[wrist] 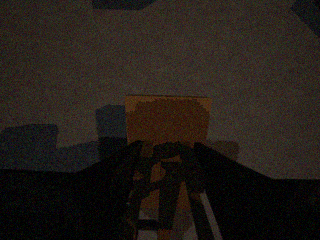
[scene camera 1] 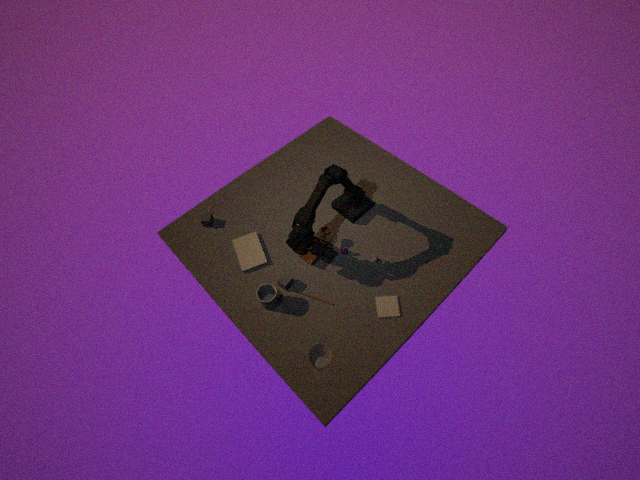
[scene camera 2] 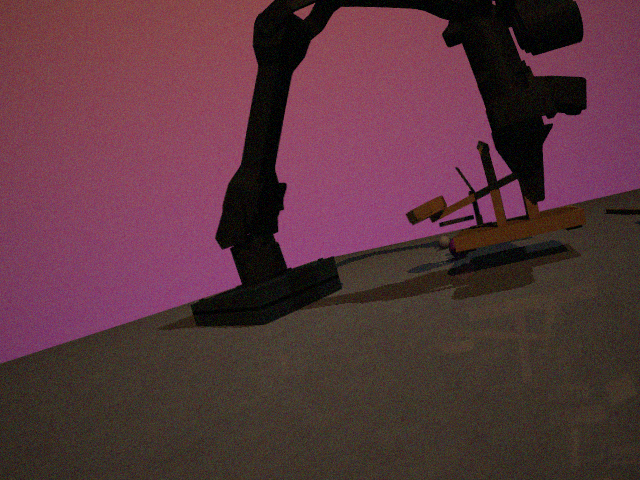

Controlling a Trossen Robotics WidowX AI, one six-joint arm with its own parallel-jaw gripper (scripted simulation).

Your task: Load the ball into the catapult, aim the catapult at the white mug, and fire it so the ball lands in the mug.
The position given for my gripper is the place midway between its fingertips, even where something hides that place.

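Through scene camera 2 I see an orange wooden catapult (scene camera 2: 569, 217) and my gripper (scene camera 2: 537, 200). The wrist view shows me my gripper (wrist: 167, 146) again, and the catapult (wrist: 168, 176) is in that view with it.
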